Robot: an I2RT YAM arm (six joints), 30 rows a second.
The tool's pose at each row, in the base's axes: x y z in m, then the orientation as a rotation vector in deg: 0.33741, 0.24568, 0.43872, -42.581, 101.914, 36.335; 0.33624, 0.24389, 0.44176, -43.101, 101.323, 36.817; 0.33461, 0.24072, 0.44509, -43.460, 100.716, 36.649; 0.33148, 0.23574, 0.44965, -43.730, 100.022, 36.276; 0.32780, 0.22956, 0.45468, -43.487, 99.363, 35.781; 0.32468, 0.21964, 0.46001, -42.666, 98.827, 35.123; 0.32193, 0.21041, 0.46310, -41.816, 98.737, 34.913; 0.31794, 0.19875, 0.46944, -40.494, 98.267, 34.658; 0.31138, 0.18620, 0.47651, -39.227, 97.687, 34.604; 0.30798, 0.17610, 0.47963, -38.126, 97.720, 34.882; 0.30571, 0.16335, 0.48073, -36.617, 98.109, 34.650
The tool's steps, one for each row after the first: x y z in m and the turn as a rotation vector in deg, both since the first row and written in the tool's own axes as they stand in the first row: -0.00227, -0.00012, -0.00294, -0.626, -0.356, -0.295; -0.00445, -0.00080, -0.00725, -0.725, -0.720, -0.831; -0.00710, -0.00148, -0.01417, -0.642, -1.173, -1.455; -0.00984, -0.00252, -0.02245, -0.206, -1.791, -1.841; -0.01231, -0.00645, -0.03317, 0.650, -2.518, -1.933; -0.01288, -0.01034, -0.04249, 1.235, -2.918, -1.596; -0.01578, -0.01472, -0.05531, 2.079, -3.830, -1.169; -0.01858, -0.01772, -0.07060, 2.751, -4.836, -0.711; -0.01885, -0.02171, -0.08096, 3.133, -5.274, 0.076; -0.01700, -0.02844, -0.09193, 4.097, -5.495, 0.993
